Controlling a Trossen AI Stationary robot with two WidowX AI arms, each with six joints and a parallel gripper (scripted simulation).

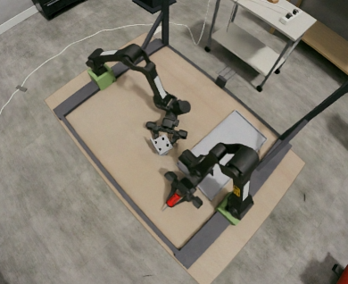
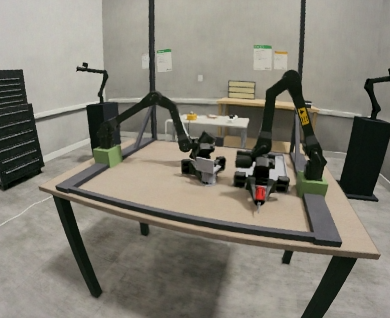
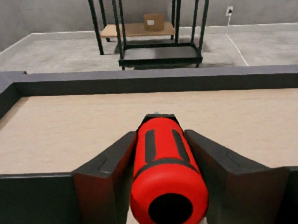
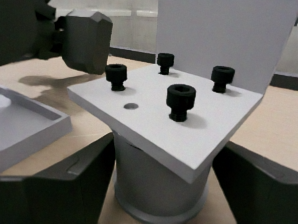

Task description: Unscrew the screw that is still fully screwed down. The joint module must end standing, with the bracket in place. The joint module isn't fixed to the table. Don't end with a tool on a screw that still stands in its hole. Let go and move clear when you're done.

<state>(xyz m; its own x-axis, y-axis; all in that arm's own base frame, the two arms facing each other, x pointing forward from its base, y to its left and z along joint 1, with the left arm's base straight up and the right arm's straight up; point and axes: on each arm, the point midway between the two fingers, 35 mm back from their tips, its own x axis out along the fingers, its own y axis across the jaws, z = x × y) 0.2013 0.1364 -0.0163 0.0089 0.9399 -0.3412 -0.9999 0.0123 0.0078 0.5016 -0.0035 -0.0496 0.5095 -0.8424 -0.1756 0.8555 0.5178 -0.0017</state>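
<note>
My left gripper is now 200 mm to the left of the light grey bracket, 110 mm past it and 20 mm below it. Also, from my left hand: black screw (210 mm to the right, 130 mm behind, 20 mm above); grey joint module (200 mm to the right, 120 mm behind, 20 mm below); red screwdriver (20 mm ahead, 10 mm below).
Now: the grey joint module 20 mm ahead of my right hand, 20 mm to the left of it and 10 mm below it. Round my right hand: black screw (30 mm above); red screwdriver (160 mm ahead, 220 mm to the left); light grey bracket (20 mm ahead, 10 mm to the left, 40 mm above).
</note>
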